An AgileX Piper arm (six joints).
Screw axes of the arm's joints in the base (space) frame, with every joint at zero. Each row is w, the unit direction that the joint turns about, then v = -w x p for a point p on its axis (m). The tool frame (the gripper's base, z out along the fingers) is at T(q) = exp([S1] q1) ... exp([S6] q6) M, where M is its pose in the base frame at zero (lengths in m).
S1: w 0 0 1 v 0.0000 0.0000 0.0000
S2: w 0 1 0 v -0.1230 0.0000 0.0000
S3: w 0 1 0 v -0.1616 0.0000 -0.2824
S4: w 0.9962 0 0.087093 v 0.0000 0.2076 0.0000
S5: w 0 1 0 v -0.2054 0.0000 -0.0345
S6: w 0.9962 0 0.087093 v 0.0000 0.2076 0.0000
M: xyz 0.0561 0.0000 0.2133 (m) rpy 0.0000 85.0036 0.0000 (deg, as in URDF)
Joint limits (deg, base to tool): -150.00..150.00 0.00..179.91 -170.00..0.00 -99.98..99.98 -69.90..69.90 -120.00..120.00
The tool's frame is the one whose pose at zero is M.
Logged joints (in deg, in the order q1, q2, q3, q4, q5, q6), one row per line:
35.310, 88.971, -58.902, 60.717, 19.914, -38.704
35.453, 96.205, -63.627, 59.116, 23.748, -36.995
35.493, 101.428, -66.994, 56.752, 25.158, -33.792
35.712, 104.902, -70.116, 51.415, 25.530, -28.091
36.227, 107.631, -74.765, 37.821, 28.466, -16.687
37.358, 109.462, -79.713, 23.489, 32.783, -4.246
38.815, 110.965, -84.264, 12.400, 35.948, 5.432
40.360, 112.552, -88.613, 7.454, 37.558, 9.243
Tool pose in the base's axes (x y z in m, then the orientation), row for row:
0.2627, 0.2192, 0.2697, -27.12, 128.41, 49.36
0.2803, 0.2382, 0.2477, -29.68, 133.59, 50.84
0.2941, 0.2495, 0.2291, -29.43, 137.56, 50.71
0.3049, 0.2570, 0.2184, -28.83, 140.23, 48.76
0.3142, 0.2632, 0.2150, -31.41, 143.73, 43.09
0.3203, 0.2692, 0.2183, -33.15, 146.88, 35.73
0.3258, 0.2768, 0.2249, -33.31, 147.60, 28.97
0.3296, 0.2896, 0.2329, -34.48, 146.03, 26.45
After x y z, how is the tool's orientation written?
As a rotation vector, in degrees.
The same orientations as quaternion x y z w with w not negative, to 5 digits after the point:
-0.18187, 0.86115, 0.33102, 0.34023
-0.19442, 0.87507, 0.33302, 0.29249
-0.18990, 0.88760, 0.32721, 0.26275
-0.18465, 0.89816, 0.31230, 0.24836
-0.19935, 0.91223, 0.27348, 0.23088
-0.20903, 0.92617, 0.22530, 0.21852
-0.21070, 0.93362, 0.18325, 0.22444
-0.21976, 0.93071, 0.16858, 0.23888

